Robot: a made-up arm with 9 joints. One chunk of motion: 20 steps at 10 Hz.
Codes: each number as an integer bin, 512 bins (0 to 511) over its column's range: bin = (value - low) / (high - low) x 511, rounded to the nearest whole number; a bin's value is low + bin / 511 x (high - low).
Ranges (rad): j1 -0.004..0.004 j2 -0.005..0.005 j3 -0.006..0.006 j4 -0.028..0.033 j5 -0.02..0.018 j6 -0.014..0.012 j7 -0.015..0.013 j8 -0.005..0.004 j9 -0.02..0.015
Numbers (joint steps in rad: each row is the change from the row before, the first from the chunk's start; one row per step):
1: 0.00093 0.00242 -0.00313 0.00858 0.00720 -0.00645 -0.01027 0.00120 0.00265
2: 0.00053 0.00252 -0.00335 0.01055 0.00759 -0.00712 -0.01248 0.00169 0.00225
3: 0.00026 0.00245 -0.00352 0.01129 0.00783 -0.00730 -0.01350 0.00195 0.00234
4: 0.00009 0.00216 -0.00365 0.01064 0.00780 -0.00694 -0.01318 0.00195 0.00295
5: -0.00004 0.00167 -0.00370 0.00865 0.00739 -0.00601 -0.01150 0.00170 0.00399
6: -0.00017 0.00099 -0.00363 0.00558 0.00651 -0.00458 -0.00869 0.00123 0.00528
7: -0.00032 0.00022 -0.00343 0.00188 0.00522 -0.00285 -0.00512 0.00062 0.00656
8: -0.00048 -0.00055 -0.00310 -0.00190 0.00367 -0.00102 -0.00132 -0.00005 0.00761
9: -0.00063 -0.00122 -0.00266 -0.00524 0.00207 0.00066 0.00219 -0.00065 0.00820
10: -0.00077 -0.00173 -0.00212 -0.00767 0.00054 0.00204 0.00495 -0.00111 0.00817
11: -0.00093 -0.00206 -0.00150 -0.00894 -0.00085 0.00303 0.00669 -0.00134 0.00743
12: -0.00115 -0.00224 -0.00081 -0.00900 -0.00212 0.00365 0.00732 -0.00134 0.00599
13: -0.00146 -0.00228 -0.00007 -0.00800 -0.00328 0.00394 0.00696 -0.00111 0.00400
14: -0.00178 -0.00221 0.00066 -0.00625 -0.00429 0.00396 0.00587 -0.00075 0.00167
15: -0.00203 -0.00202 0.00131 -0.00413 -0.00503 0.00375 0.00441 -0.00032 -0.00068
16: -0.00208 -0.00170 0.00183 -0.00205 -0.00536 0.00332 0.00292 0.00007 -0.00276
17: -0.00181 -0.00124 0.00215 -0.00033 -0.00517 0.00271 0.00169 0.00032 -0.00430
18: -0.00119 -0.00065 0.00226 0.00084 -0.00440 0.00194 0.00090 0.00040 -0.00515
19: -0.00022 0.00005 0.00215 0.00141 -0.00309 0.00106 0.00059 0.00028 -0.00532
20: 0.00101 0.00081 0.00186 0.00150 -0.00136 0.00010 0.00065 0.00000 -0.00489
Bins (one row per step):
1: 315 379 122 306 366 148 86 352 331
2: 289 384 113 323 371 135 46 380 325
3: 272 381 106 329 374 132 27 395 326
4: 261 366 100 324 374 139 33 395 335
5: 253 341 98 307 368 157 64 380 350
6: 245 306 101 281 356 185 115 354 369
7: 235 267 109 250 339 219 180 319 388
8: 225 227 123 219 318 255 250 281 403
9: 215 193 142 191 297 288 314 247 412
10: 206 167 165 170 276 315 364 221 411
11: 196 150 192 160 258 335 396 208 400
12: 182 141 221 159 240 347 407 208 379
13: 162 139 253 168 225 353 401 221 350
14: 142 143 284 182 211 353 381 241 316
15: 126 152 311 200 201 349 354 266 282
16: 123 169 333 217 197 340 327 288 252
17: 140 192 347 232 199 328 305 302 229
18: 179 222 352 242 210 313 290 307 217
19: 241 258 347 246 227 296 285 300 214
20: 320 297 335 247 251 277 286 284 221

